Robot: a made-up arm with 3 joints. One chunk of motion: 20 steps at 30 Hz.
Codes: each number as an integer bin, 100 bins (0 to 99) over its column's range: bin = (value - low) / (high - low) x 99, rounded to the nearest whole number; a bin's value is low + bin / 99 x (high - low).
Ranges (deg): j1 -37..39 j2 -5..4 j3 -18..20
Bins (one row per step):
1: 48 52 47
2: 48 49 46
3: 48 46 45
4: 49 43 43
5: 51 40 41
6: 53 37 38
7: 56 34 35
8: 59 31 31
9: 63 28 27
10: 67 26 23
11: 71 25 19
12: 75 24 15
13: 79 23 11
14: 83 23 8
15: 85 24 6
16: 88 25 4
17: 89 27 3
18: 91 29 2
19: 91 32 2
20: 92 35 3
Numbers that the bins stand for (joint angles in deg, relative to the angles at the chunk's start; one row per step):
1: -0.15 -0.27 0.04
2: -0.15 -0.55 -0.34
3: -0.15 -0.82 -0.73
4: 0.62 -1.09 -1.49
5: 2.15 -1.36 -2.26
6: 3.69 -1.64 -3.41
7: 5.99 -1.91 -4.57
8: 8.29 -2.18 -6.10
9: 11.36 -2.45 -7.64
10: 14.43 -2.64 -9.17
11: 17.51 -2.73 -10.71
12: 20.58 -2.82 -12.24
13: 23.65 -2.91 -13.78
14: 26.72 -2.91 -14.93
15: 28.25 -2.82 -15.70
16: 30.56 -2.73 -16.46
17: 31.32 -2.55 -16.85
18: 32.86 -2.36 -17.23
19: 32.86 -2.09 -17.23
20: 33.63 -1.82 -16.85

